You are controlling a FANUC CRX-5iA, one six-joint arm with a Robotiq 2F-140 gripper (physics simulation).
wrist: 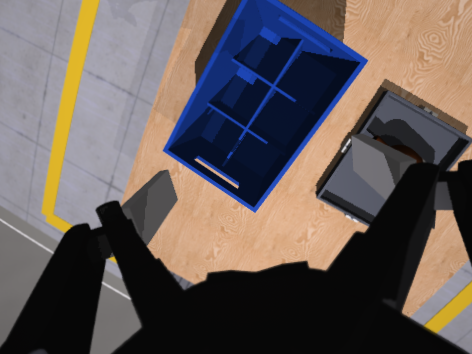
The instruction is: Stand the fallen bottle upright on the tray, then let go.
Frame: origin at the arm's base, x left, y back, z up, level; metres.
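Seen in the pictures: gripper, between the fingertips: (258, 169).
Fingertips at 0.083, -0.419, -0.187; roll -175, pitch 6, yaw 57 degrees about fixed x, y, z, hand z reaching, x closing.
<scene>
Pixels of each thing's top centre, then the offset from my fingertips to it, as dx, dy, dz. "*": a spot on its surface instead. Level surfaces: height alone.
- grey tray, a spot on its surface: (344, 176) * +0.182, +0.032, -0.361
- bottle, centre of its top: (409, 171) +0.222, +0.125, -0.287
- blue crate, a spot on its surface: (210, 181) * -0.014, -0.125, -0.191
- wooden table, height of its surface: dz -0.366
My gripper (258, 169) is wide open, with one grey finger pad at the left and the other at the right, and nothing between them. The grey tray (344, 176) lies at the right, partly covered by the right finger. A thin brown strip of the bottle (404, 148) shows in the tray just above the right finger pad, with a dark shadow beside it. The rest of the bottle is hidden behind that finger, so its full pose cannot be told from this view.
A blue crate (210, 181) with inner dividers stands on the wooden table (215, 235), to the left of the tray. The table's left edge borders a grey floor with a yellow line (67, 110).
</scene>
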